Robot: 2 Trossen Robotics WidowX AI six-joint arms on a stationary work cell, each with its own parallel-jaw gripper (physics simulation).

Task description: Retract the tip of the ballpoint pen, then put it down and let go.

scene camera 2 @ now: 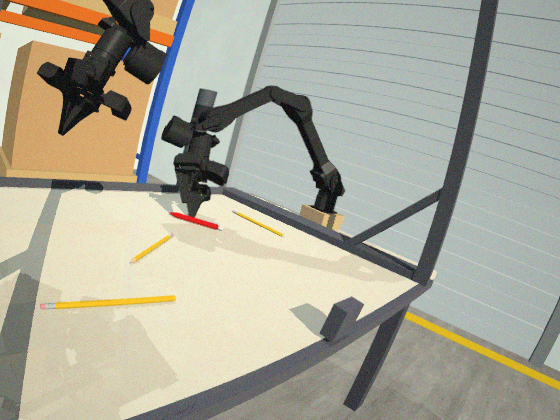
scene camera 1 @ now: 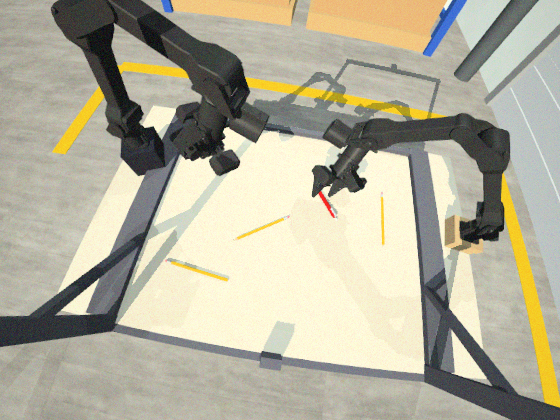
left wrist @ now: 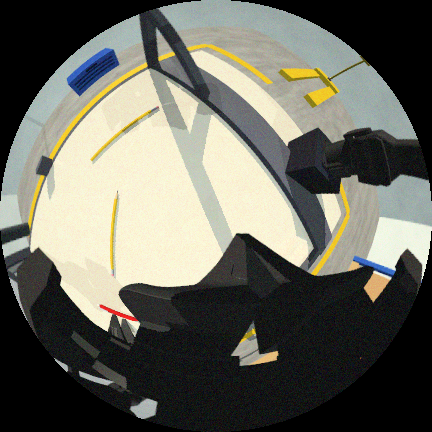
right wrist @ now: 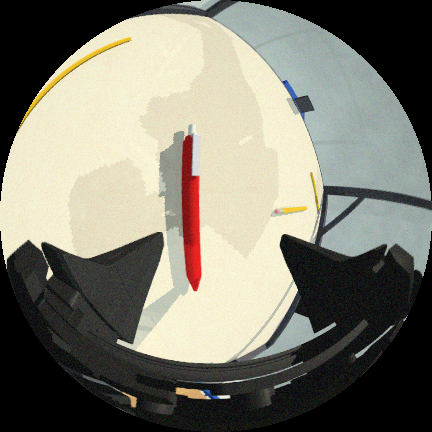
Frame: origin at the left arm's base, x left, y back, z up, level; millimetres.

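Seen in the pictures: left gripper, fingertip midpoint: [scene camera 2: 60,134] [scene camera 1: 202,157] [left wrist: 240,238]; right gripper, fingertip midpoint: [scene camera 2: 188,211] [scene camera 1: 320,196] [left wrist: 119,316] [right wrist: 224,240]; left arm's base, origin of the base link: [scene camera 1: 137,141] [left wrist: 330,159]; right arm's base, origin of the base link: [scene camera 2: 323,210] [scene camera 1: 468,232].
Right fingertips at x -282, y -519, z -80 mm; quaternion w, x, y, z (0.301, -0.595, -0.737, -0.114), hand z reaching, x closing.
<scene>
Pixels of each thing's top centre, then the offset from my right fingertips to it. Level surfaces: height alone.
- red ballpoint pen, middle of its top: [right wrist: 196,213] [scene camera 2: 196,217] [left wrist: 115,314] [scene camera 1: 326,201] dz -11, dx -16, dy -18 mm
- cream table top, its level: dz -27 mm
- yellow pencil, middle of its top: [scene camera 2: 153,244] [right wrist: 298,208] [left wrist: 110,236] [scene camera 1: 261,227] dz -18, dx -49, dy +208 mm
- third pencil, middle of its top: [scene camera 2: 111,300] [left wrist: 120,130] [scene camera 1: 195,270] [right wrist: 316,194] dz -20, dx -126, dy +416 mm
A red ballpoint pen [scene camera 1: 327,204] [scene camera 2: 195,220] [left wrist: 118,312] [right wrist: 191,210] with a white clip and a pale push button lies on the cream table top [scene camera 1: 225,315] [scene camera 2: 225,300]. In the right wrist view its red cone end shows no point sticking out, and the button stands out at the other end. My right gripper [scene camera 1: 323,194] [scene camera 2: 192,213] [right wrist: 224,240] is wide open low over the pen, with the pen's cone end between the spread fingers, nearer one finger. My left gripper [scene camera 2: 62,133] [left wrist: 240,238] is shut and empty, high above the table's far left part.
One yellow pencil [scene camera 1: 262,227] [scene camera 2: 151,248] [left wrist: 114,235] lies left of the pen in scene camera 1. Another pencil [scene camera 1: 382,220] [scene camera 2: 258,223] lies to its right, and a third pencil [scene camera 1: 197,270] [scene camera 2: 115,302] [left wrist: 122,131] at the lower left. Dark frame beams border the table.
</scene>
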